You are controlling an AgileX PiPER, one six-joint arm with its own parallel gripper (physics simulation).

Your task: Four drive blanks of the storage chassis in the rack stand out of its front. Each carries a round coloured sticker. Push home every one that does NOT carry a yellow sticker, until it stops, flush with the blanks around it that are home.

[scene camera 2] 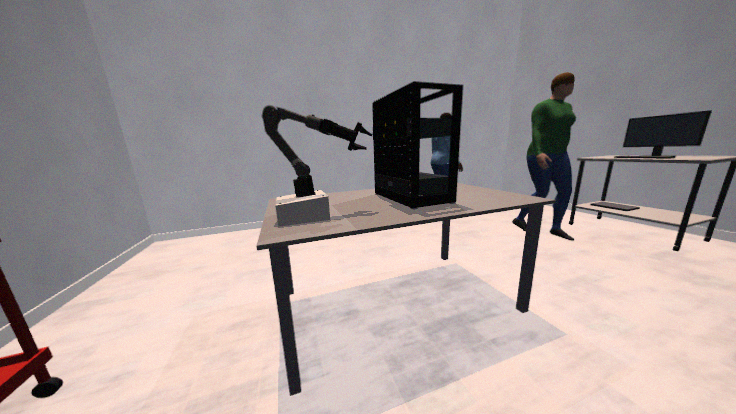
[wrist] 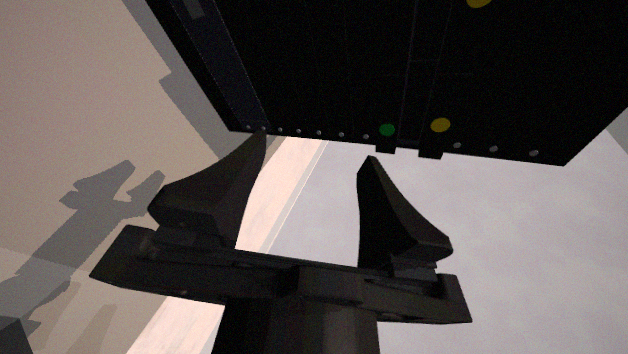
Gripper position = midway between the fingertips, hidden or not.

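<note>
The wrist view gives me my gripper [wrist: 315,154] together with a black rack [wrist: 533,88]. In scene camera 2 there's the rack again [scene camera 2: 396,117].
</note>
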